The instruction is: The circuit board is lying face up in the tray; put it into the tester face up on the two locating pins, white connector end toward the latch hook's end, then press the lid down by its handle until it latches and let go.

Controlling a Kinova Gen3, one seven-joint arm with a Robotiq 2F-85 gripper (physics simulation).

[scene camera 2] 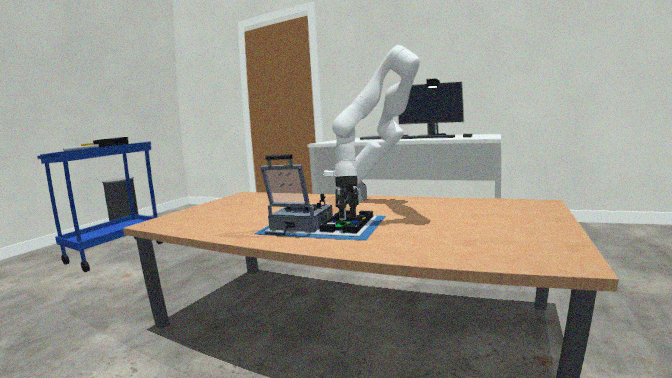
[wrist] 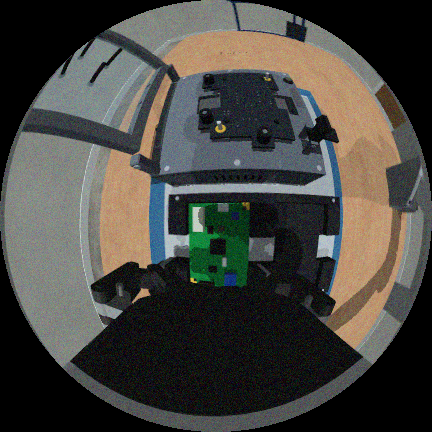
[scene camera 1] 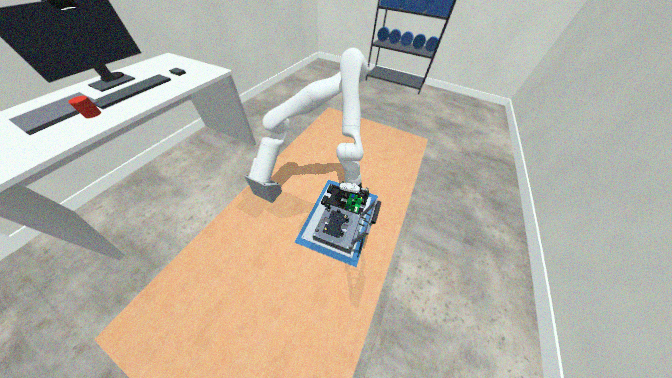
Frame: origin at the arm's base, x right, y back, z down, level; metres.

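Where they show: gripper, fingertip midpoint: [scene camera 2: 348, 219] [wrist: 214, 269] [scene camera 1: 355, 198]; arm's base, link origin: [scene camera 1: 260, 179].
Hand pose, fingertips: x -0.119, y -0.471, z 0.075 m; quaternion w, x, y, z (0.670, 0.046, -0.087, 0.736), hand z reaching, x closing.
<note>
Each offset is from my fingertips to the top centre of the thing. "*": to the spot under its first point. Level surfaces: height alone.
The green circuit board @(dx +0.019, dy +0.001, dz +0.009 m) [scene camera 1: 355, 202] [scene camera 2: 344, 224] [wrist: 219, 245] lies face up in the left part of the black tray @(* dx +0.077, dy +0.073, dz +0.009 m) [wrist: 280, 198]. Its white connector @(dx +0.056, dy -0.020, dz +0.009 m) [wrist: 198, 219] is at the upper left in the wrist view. My gripper [scene camera 2: 346, 215] [wrist: 214, 269] is open and low over the board, one finger toward each long side; exact fingertip height is unclear. The grey tester [scene camera 1: 320, 236] [scene camera 2: 295, 220] [wrist: 200, 162] stands beside the tray, its nest holding no board. Two locating pins [wrist: 220, 127] [wrist: 268, 77] show. The latch hook @(dx +0.129, dy +0.107, dz -0.070 m) [wrist: 322, 131] is on the right in the wrist view. The lid [scene camera 2: 306, 186] stands open, black handle @(dx +0.191, dy -0.103, dz -0.239 m) [scene camera 2: 279, 157] on top.
Tester and tray stand on a blue-bordered mat @(dz +0.036 m) [scene camera 1: 304, 237] [scene camera 2: 372, 231] on the wooden table @(dz +0.037 m) [scene camera 1: 250, 280]. The raised lid and its arms stand beside my gripper's left side in the wrist view. A white desk [scene camera 1: 210, 75] and a blue cart [scene camera 2: 95, 150] are away from the table.
</note>
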